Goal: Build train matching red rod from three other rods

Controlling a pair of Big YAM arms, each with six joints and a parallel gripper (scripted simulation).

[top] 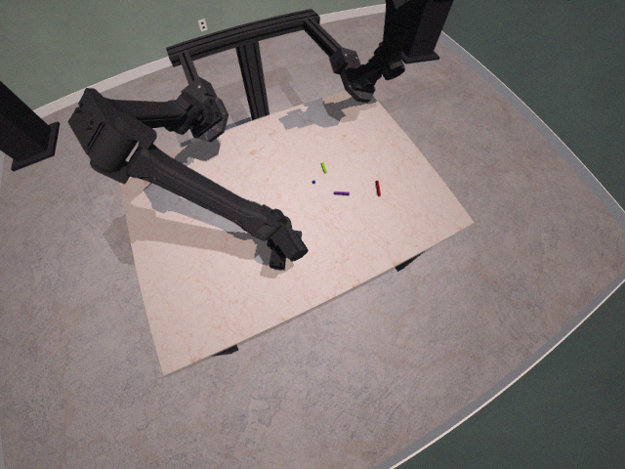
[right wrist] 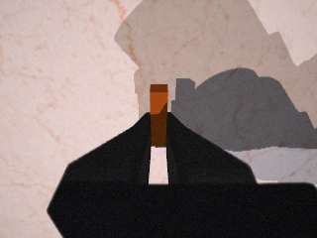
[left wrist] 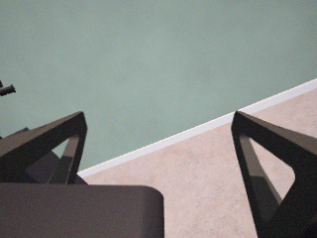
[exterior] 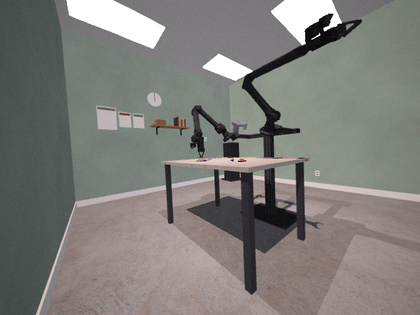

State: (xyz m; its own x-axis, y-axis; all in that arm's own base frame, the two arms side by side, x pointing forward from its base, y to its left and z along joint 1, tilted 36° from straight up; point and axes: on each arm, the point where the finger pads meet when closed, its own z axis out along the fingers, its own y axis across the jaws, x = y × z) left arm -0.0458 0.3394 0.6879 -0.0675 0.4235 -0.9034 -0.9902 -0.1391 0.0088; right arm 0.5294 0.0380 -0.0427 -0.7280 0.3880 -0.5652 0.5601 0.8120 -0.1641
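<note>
Now: right hand 30 mm past the magenta rod, 10 mm to the right of it and 40 mm above it. From my right hand the other things lie so: purple rod 160 mm behind, 280 mm to the left, 40 mm below; orange rod 10 mm ahead; lime rod 300 mm behind, 250 mm to the left, 40 mm below.
</note>
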